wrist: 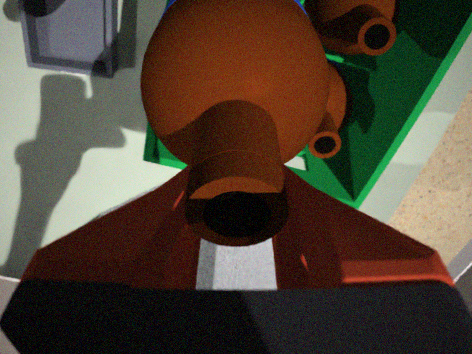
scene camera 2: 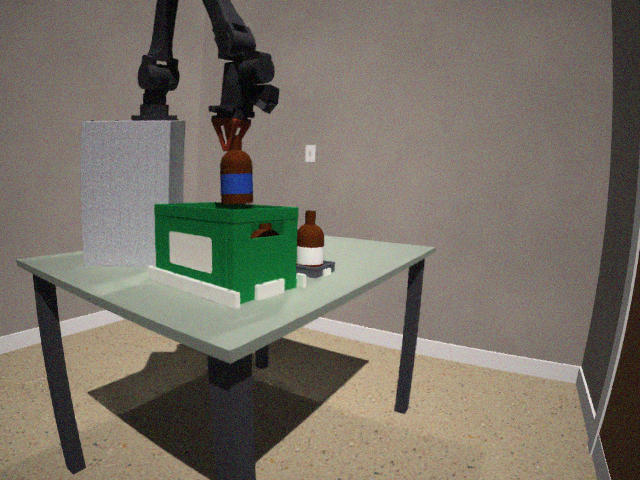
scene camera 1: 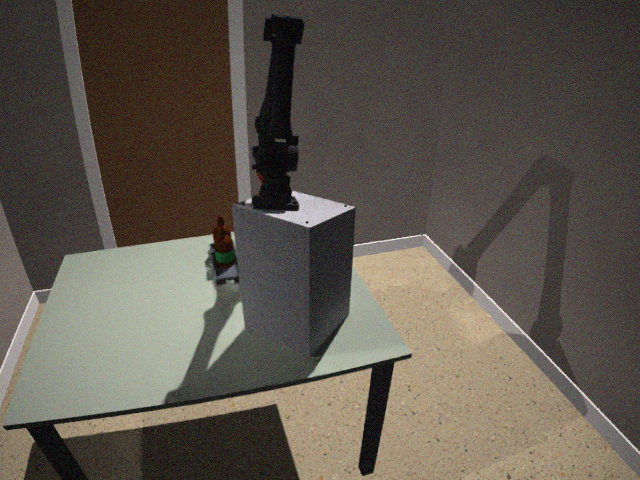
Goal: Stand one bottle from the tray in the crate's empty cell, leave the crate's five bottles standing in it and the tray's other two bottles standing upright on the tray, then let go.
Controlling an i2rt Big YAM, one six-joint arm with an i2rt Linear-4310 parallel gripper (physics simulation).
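Seen in the pictures: gripper, fingertip midpoint: (wrist: 236, 176) (scene camera 2: 229, 151); arm's base, origin of the base link: (scene camera 2: 154, 120) (scene camera 1: 274, 205).
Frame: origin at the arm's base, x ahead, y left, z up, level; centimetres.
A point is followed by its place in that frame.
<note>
My gripper (scene camera 2: 231, 146) @[x 38.2, y -1.7, z -12.1 cm] (wrist: 236, 176) @[x 38.2, y -1.7, z -12.1 cm] is shut on the neck of a brown bottle with a blue label (scene camera 2: 236, 183) @[x 42.9, y -3.3, z -19.5 cm] (wrist: 235, 75) @[x 41.9, y -0.6, z -12.1 cm]. The bottle hangs upright over the green crate (scene camera 2: 268, 263) @[x 55.1, y -5.5, z -35.2 cm] (wrist: 421, 102) @[x 38.7, y -14.6, z -24.3 cm], its base about level with the rim in scene camera 2. Two brown bottles (wrist: 377, 17) @[x 42.7, y -9.4, z -25.6 cm] (wrist: 339, 100) @[x 34.6, y -11.2, z -29.7 cm] show inside the crate; the cell below the held bottle is hidden. The dark tray (scene camera 1: 227, 274) @[x 30.8, y 16.2, z -41.3 cm] (scene camera 2: 316, 271) @[x 53.3, y 13.6, z -40.1 cm] (wrist: 75, 35) @[x 29.1, y 15.6, z -41.3 cm] bears an upright white-labelled bottle (scene camera 2: 310, 255) @[x 50.5, y 14.6, z -36.7 cm] and a green-labelled one (scene camera 1: 224, 256) @[x 35.6, y 16.8, z -36.2 cm]. The crate is hidden in scene camera 1.
A tall grey pedestal (scene camera 1: 279, 279) @[x -10.4, y 0.6, z -17.2 cm] (scene camera 2: 124, 191) @[x 9.4, y -14.0, z -21.6 cm] carries the arm and stands on the pale green table (scene camera 1: 129, 330) @[x 3.9, y 50.1, z -41.8 cm] (scene camera 2: 361, 253) @[x 43.6, y 53.5, z -41.8 cm]. Low white strips (scene camera 2: 193, 286) @[x 44.4, y -16.2, z -40.0 cm] (scene camera 2: 269, 289) @[x 56.3, y -6.4, z -40.1 cm] lie along the crate's foot. The tray is beside the crate.
</note>
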